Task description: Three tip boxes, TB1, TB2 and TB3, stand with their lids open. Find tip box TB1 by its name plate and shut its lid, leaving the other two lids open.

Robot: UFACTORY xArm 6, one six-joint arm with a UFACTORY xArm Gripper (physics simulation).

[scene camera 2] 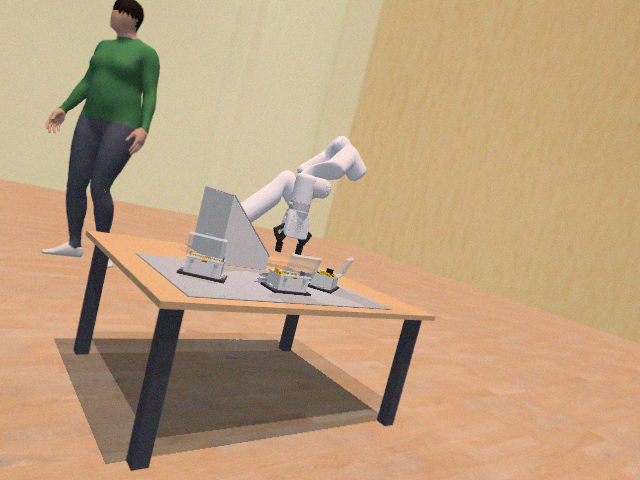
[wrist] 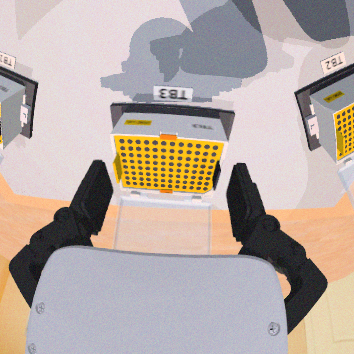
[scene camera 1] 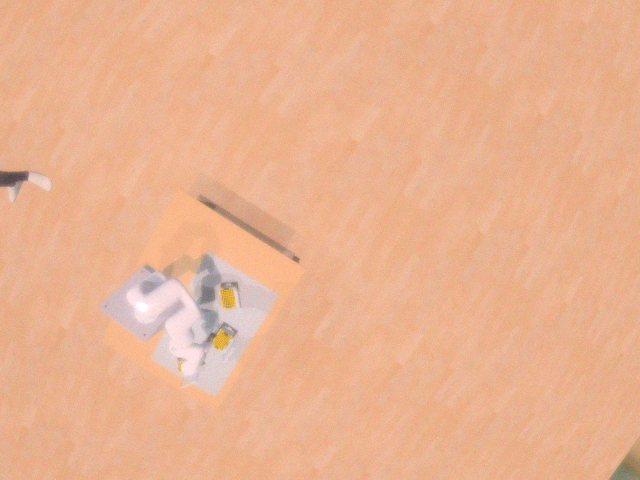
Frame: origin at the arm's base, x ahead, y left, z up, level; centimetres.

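Where they show: gripper, fingertip midpoint: (scene camera 2: 287,253) (wrist: 167,176) (scene camera 1: 210,340); arm's base, origin of the base link: (scene camera 2: 240,217).
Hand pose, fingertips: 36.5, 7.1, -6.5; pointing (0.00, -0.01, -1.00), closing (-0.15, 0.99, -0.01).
Note:
Each offset is from my fingertips to the centre of the thing, as dx, dy, dz. "*": to the spot under its first point. Level surfaces: height alone.
TB1 {* +1.1, -23.5, -9.2} (wrist: 12,115) shows in part at the wrist view's left edge beside its name plate {* -6.7, -25.8, -12.4} (wrist: 7,60). It appears to be the left box {* +3.1, -30.5, -9.0} (scene camera 2: 204,267) in scene camera 2, its clear lid {* +6.8, -32.7, +0.2} (scene camera 2: 207,241) standing open, and the lowest box {-0.9, -29.2, -6.2} (scene camera 1: 180,365) in scene camera 1, mostly under the arm. TB3 {+5.1, +0.0, -6.2} (wrist: 167,162) (scene camera 2: 288,281) (scene camera 1: 222,339) is in the middle, lid {* +12.1, +0.5, -3.1} (wrist: 162,227) open. TB2 {-8.5, +22.8, -9.3} (wrist: 332,110) (scene camera 2: 324,280) (scene camera 1: 228,297) is on the other side, lid {* +1.0, +26.0, -1.5} (scene camera 2: 345,267) open. My gripper (wrist: 167,176) (scene camera 2: 288,251) is open and empty, above the TB3 area.
The boxes stand on a grey mat {dz -12.6} (scene camera 2: 165,263) (scene camera 1: 250,322) on the wooden table (scene camera 2: 129,273) (scene camera 1: 155,229). A tall grey wedge-shaped mount (scene camera 2: 219,217) rises behind TB1 and TB3. A person (scene camera 2: 121,82) in a green top stands beyond the table.

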